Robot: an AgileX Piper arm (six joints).
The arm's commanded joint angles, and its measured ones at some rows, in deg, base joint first. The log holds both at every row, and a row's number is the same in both.
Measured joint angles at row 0:
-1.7, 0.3, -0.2, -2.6, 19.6, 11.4
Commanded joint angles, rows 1 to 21:
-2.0, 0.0, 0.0, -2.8, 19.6, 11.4
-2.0, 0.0, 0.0, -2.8, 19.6, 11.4
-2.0, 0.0, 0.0, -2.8, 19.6, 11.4
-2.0, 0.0, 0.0, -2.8, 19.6, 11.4
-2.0, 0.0, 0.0, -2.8, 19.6, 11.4
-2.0, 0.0, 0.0, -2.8, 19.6, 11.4
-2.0, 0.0, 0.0, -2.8, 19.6, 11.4
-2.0, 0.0, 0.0, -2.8, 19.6, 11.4
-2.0, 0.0, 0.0, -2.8, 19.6, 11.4
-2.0, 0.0, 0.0, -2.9, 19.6, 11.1
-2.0, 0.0, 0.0, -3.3, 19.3, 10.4
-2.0, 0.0, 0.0, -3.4, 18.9, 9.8
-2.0, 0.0, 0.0, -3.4, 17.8, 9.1
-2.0, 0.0, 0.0, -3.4, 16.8, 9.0
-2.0, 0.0, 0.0, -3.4, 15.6, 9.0
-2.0, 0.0, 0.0, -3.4, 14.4, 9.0
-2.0, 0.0, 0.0, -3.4, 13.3, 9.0
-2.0, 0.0, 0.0, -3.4, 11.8, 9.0
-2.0, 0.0, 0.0, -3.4, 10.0, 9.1
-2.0, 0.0, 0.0, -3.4, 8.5, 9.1
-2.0, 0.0, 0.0, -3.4, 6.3, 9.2
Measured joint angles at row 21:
-1.7, 0.3, -0.2, -2.8, 13.1, 9.7
